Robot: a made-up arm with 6 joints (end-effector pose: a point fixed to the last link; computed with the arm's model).
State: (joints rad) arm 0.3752 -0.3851 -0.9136 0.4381 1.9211 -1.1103
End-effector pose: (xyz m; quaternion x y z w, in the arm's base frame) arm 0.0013 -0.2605 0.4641 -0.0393 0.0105 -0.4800 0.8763
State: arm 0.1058 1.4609 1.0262 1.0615 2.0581 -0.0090
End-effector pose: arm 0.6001 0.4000 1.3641 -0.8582 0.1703 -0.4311 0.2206
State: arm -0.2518 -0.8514 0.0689 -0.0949 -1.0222 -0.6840
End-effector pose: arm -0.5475 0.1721 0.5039 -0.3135 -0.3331 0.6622 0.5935
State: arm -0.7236 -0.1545 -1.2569 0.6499 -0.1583 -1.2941
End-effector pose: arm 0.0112 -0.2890 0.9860 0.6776 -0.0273 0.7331 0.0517
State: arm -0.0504 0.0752 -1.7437 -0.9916 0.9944 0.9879
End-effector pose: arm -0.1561 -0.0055 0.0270 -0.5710 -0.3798 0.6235 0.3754
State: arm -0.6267 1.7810 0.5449 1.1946 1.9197 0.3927
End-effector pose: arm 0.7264 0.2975 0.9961 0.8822 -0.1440 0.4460 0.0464
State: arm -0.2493 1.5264 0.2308 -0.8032 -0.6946 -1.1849
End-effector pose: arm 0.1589 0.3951 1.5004 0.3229 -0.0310 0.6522 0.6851
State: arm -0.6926 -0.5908 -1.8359 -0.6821 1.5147 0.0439
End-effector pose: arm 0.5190 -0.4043 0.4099 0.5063 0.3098 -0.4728 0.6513
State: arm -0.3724 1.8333 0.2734 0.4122 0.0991 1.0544
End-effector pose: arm 0.7779 0.4243 1.2254 -0.5493 -0.6554 -0.3659 0.3671
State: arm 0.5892 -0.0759 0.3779 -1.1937 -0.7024 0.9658
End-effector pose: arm -0.6456 0.4461 0.9127 -0.1140 0.1486 0.3233 0.9276
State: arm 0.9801 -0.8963 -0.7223 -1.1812 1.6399 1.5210
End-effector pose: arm 0.1989 0.4000 0.0988 -0.6813 0.1042 -0.3497 0.6346
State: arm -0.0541 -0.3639 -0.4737 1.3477 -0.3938 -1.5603
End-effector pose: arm -0.2531 0.0037 0.9833 0.6328 -0.1708 0.6330 0.4120
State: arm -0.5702 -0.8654 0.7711 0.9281 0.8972 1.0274
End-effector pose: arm -0.6581 0.6054 0.5786 -0.2682 0.8106 0.4785 0.2051
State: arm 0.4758 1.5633 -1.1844 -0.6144 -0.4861 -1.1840
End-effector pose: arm -0.3373 -0.2412 0.9387 0.6873 -0.6360 0.0430 0.3483
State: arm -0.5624 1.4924 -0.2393 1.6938 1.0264 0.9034
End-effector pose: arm 0.4208 -0.0202 0.9755 -0.8325 0.0710 -0.4834 0.2611
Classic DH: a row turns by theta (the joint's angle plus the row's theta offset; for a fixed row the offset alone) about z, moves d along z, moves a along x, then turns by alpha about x. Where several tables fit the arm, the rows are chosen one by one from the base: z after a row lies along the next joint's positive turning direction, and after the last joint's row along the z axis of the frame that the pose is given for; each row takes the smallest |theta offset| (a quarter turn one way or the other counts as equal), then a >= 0, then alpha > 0; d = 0 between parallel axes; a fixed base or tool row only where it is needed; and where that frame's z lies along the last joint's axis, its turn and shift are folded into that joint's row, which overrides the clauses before.
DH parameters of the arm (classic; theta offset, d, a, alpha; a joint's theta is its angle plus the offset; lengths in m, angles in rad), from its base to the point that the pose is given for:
base (fixed): 1.4397 0.8 0.1624 1.6339
joint 1: -1.5649 0.0697 -0.0145 -1.5638
joint 2: -0.7771 0.2612 -0.0207 -1.6273
joint 3: -0.0865 0.279 -0.3585 1.5191
joint 4: -0.8568 -0.347 -0.1832 1.5708
joint 5: -1.4905 0.1836 -0.1341 1.6022
joint 6: 0.4094 0.1213 0.068 -1.8387
tool (fixed): -2.3958 0.0156 0 0

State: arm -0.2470 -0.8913 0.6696 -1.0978 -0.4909 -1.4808
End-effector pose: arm -0.3416 0.3119 0.2016 0.6746 0.3034 -0.6712 0.0482
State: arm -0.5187 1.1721 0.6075 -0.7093 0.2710 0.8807
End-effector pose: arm -0.0694 0.8628 1.4431 0.1402 -0.8780 -0.4565 0.0329
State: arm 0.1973 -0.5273 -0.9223 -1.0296 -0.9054 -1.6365
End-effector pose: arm -0.1403 0.0433 0.3593 0.0403 0.9426 -0.2680 0.1950
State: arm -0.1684 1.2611 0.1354 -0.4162 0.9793 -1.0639
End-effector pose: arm 0.0075 0.1316 1.6143 -0.6866 0.1041 -0.7178 0.0494
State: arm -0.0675 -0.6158 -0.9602 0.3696 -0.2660 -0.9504
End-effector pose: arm -0.1597 -0.3018 0.6608 -0.2227 0.2387 -0.9449 0.0242
